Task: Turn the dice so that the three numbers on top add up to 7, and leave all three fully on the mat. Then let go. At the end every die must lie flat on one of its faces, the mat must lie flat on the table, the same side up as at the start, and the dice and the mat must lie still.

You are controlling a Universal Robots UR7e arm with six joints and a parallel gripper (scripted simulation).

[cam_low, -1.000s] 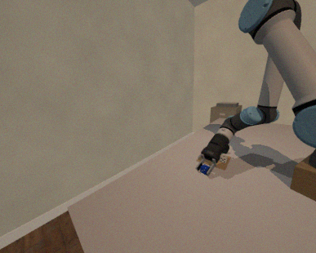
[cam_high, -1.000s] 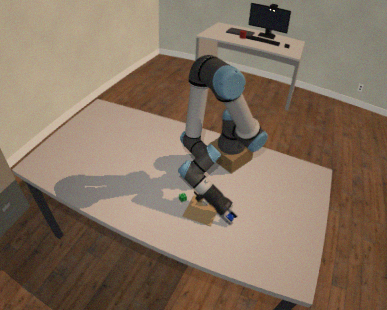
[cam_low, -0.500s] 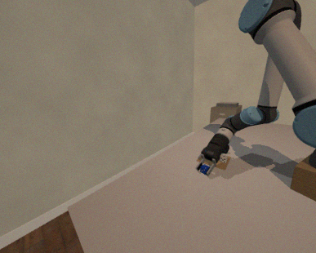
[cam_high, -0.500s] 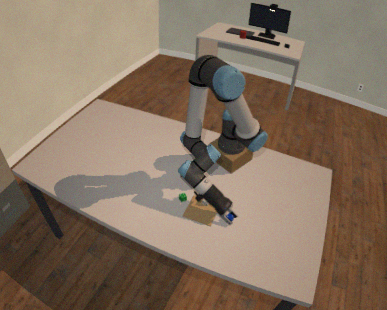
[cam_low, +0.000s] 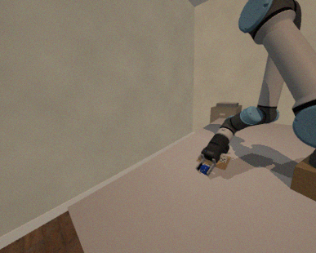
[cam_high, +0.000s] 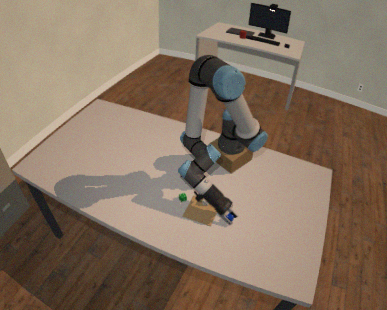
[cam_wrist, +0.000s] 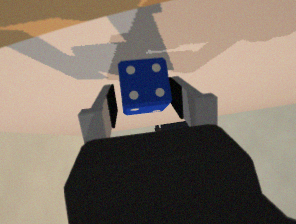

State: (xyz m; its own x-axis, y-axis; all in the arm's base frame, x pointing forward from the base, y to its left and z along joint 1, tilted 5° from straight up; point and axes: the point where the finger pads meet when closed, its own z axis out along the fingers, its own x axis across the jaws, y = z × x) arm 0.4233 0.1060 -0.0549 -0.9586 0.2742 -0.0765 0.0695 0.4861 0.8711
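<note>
The blue die is 1 cm to the right of my hand and 1 cm below it. The rest, counted from my hand: white die: 14 cm to the right, 6 cm behind; green die: 25 cm to the right, 5 cm behind, 1 cm below; tan mat: 14 cm to the right, 2 cm below, 1 cm behind.
</note>
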